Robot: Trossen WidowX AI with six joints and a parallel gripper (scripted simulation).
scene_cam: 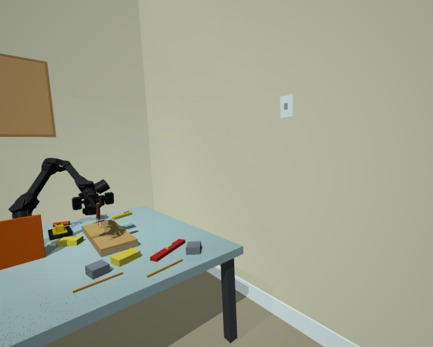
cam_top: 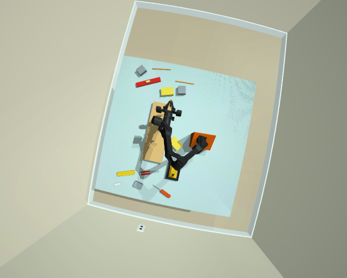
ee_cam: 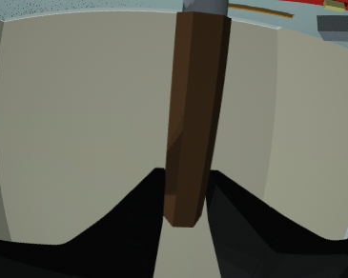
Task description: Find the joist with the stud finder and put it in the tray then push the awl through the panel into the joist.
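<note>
My gripper tip is 5 cm above the awl and 2 cm to the right of it. Round my gripper tip: red level (28 cm ahead, 23 cm below, 18 cm to the right); dark tray (53 cm to the left, 23 cm below, 17 cm behind); yellow stud finder (55 cm to the left, 19 cm below, 17 cm behind).
</note>
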